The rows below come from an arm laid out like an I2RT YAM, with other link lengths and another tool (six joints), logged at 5 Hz.
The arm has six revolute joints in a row. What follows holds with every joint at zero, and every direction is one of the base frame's. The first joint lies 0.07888 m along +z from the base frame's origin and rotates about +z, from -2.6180 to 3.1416 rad. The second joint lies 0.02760 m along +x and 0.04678 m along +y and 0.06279 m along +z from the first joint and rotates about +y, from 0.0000 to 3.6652 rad. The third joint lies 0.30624 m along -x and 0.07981 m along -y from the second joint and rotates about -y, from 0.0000 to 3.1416 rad. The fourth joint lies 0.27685 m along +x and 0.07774 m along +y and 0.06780 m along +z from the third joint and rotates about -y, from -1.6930 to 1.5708 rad. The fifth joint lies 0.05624 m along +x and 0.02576 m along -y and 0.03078 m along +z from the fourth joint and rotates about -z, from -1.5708 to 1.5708 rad. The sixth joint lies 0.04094 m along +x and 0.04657 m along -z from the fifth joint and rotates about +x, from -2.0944 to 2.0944 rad. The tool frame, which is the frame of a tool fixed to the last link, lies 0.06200 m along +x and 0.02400 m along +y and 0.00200 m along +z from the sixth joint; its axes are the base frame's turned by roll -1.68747, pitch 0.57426 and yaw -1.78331 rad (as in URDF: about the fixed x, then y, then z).
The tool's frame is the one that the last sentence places.
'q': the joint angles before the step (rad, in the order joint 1, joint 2, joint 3, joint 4, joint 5, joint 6). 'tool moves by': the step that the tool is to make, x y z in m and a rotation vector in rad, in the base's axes. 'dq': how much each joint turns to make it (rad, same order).
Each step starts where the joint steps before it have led.
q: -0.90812 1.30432 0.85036 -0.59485 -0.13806 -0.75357
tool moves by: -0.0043 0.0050 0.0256 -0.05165 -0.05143 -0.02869
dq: 0.00017 -0.07926 0.02192 -0.02489 0.00791 0.02936
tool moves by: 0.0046 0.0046 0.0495 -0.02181 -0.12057 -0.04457
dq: 0.00721 -0.06068 0.10353 -0.05908 -0.03332 0.09138
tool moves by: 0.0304 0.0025 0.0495 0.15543 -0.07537 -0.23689
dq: 0.11070 0.08376 0.22289 -0.16366 0.09928 0.37178
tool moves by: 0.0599 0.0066 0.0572 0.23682 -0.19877 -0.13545
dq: 0.11798 0.15508 0.28179 -0.09596 -0.07741 0.39414
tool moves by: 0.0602 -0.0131 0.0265 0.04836 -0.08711 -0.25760
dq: 0.12509 0.16922 0.22479 0.00451 0.19342 0.34295
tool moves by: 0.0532 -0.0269 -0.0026 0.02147 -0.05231 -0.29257
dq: 0.06937 0.19430 0.19658 -0.01494 0.21972 0.29549
